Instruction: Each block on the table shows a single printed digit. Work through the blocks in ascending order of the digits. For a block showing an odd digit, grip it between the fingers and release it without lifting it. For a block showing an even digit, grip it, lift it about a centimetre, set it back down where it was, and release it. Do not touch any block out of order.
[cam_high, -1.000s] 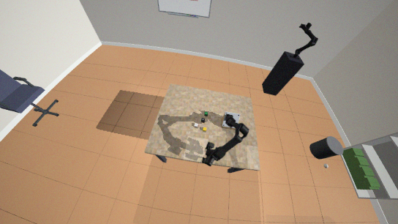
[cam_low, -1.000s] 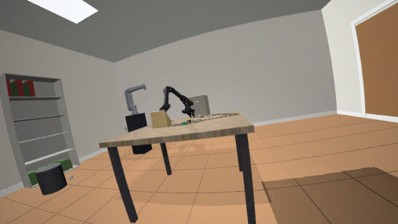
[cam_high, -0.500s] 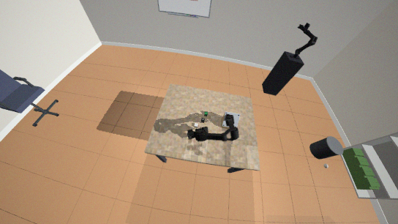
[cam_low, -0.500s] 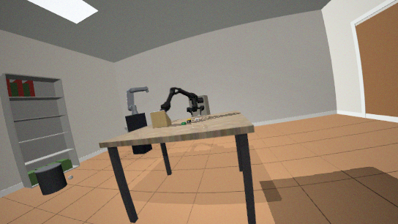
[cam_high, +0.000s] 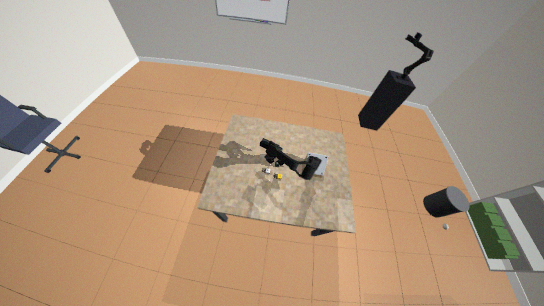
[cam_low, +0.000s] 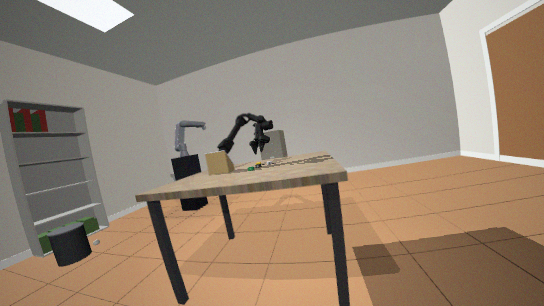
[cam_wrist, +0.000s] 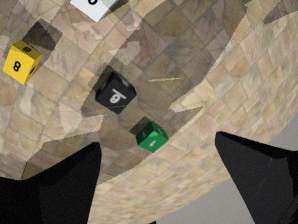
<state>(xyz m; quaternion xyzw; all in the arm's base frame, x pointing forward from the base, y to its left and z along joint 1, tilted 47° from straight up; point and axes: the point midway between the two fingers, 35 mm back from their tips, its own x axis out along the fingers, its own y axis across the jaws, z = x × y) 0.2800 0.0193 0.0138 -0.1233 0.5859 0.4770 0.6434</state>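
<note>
The green block is 4 cm behind my gripper tip, 7 cm to the right of it and 9 cm below it. Also, from my gripper tip: white block (4 cm ahead, 9 cm to the left, 9 cm below); then black block (2 cm behind, 1 cm to the left, 9 cm below); then yellow block (6 cm behind, 12 cm to the left, 9 cm below).
</note>
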